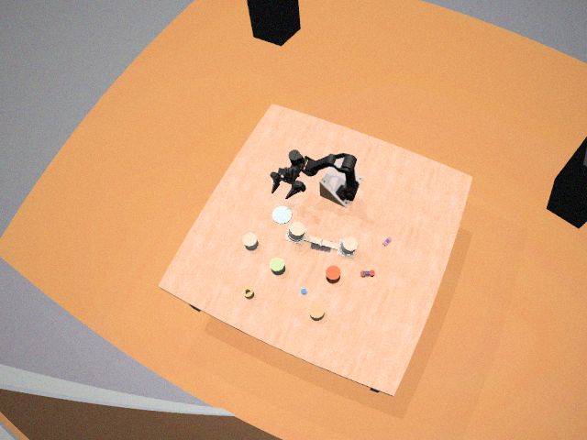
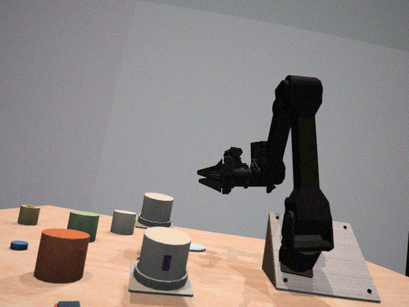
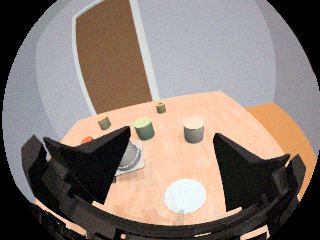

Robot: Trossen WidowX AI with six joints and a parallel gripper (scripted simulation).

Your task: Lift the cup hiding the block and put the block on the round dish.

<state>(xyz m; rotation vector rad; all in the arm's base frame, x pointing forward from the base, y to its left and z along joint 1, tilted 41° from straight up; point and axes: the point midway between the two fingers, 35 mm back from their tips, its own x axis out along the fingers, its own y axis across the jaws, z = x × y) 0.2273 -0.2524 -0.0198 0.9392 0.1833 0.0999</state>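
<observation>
The pale-green block is 38 cm to the left of my gripper tip, 16 cm below it and 1 cm behind it. The rest, counted from my gripper tip: round pale-blue dish (20 cm below, 1 cm to the right); small balance (26 cm to the left, 18 cm below, 4 cm ahead); green cylinder (24 cm ahead, 17 cm below, 16 cm to the left).
</observation>
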